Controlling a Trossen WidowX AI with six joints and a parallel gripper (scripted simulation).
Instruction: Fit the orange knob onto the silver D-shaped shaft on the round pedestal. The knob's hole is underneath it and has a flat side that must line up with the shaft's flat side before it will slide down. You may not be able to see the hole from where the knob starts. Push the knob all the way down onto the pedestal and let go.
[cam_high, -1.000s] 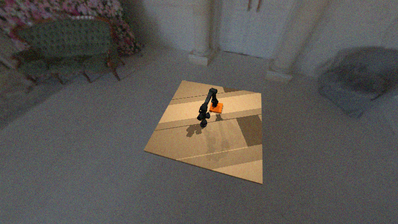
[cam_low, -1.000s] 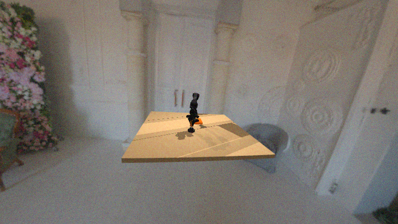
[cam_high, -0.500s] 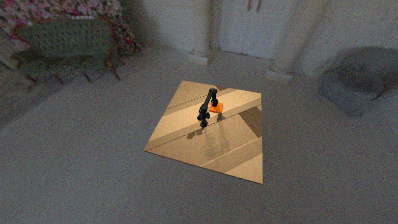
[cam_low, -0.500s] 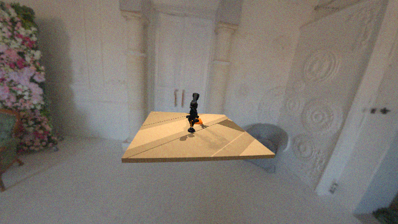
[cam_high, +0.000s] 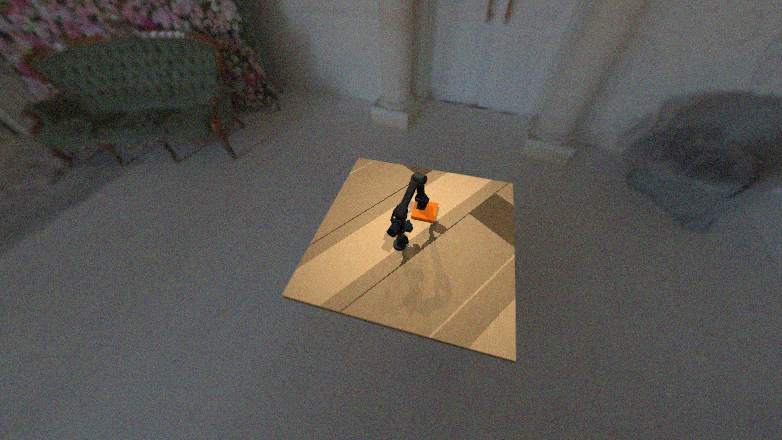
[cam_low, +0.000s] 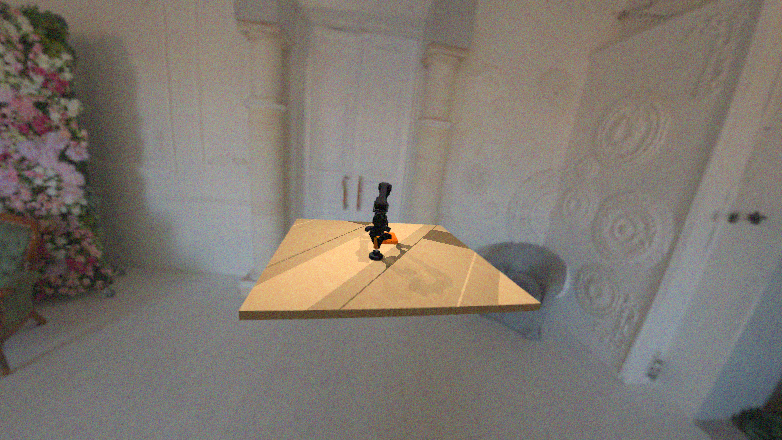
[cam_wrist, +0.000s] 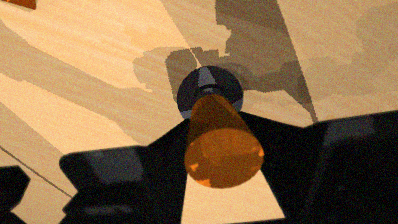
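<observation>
Right now my gripper tip is 3 cm below the orange knob. From my gripper tip the other things lie so: pedestal with D-shaped shaft (4 cm below).
</observation>
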